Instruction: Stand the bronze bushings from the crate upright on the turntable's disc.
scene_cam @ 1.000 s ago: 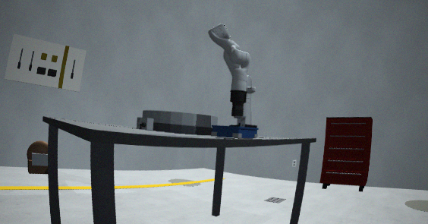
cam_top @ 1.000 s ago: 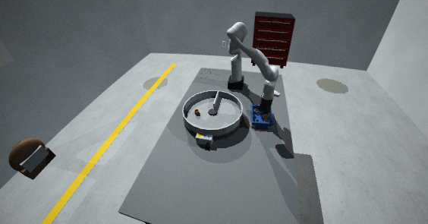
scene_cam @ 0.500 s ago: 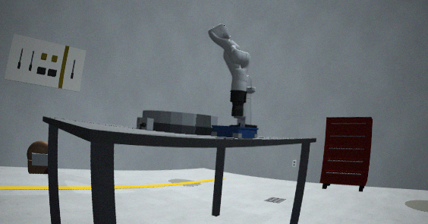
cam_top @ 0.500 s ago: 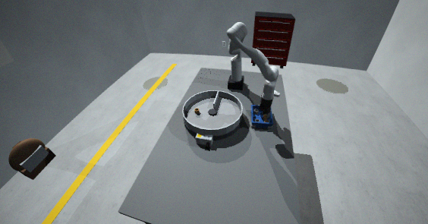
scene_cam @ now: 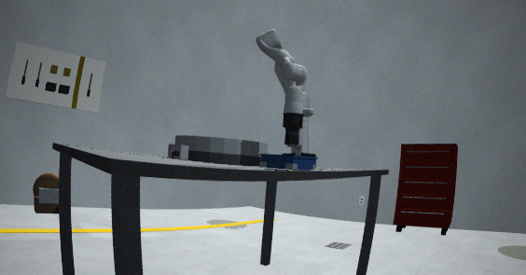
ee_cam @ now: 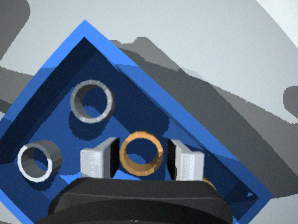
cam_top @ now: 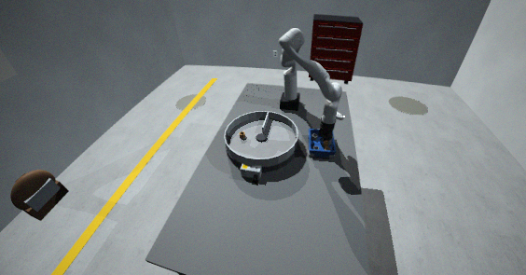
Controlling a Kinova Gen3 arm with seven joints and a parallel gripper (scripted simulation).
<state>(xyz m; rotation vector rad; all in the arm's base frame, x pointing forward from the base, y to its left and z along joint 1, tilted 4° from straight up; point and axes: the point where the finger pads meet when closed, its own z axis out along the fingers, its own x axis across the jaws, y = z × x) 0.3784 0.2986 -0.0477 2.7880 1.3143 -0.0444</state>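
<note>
Now: hand 10 mm short of the blue crate, 30 mm to the left of it and 20 mm above it. Round my hand: turntable (90 mm ahead, 370 mm to the right, 10 mm above).
</note>
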